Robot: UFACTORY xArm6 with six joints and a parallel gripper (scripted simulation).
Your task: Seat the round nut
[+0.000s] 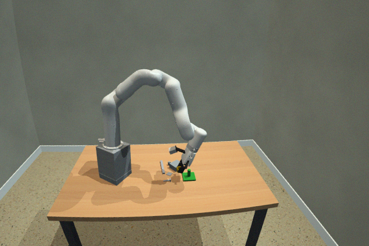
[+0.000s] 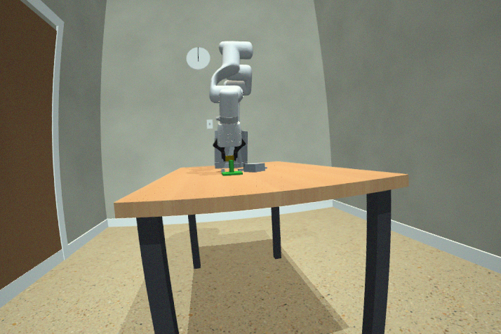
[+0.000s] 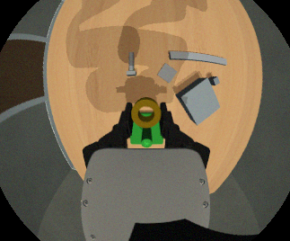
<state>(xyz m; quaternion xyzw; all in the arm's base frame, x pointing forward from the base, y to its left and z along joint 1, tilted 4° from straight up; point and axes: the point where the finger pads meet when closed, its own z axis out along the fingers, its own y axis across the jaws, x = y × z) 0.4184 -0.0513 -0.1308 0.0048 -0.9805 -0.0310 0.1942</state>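
My gripper is now 80 mm past the bolt-like piece, 70 mm above it and 30 mm to the left of it. Also, from my hand: grey block (110 mm to the left, 60 mm below, 20 mm behind); then small square piece (80 mm below, 70 mm behind, 40 mm to the left); then long bar (120 mm to the left, 110 mm behind, 70 mm below).
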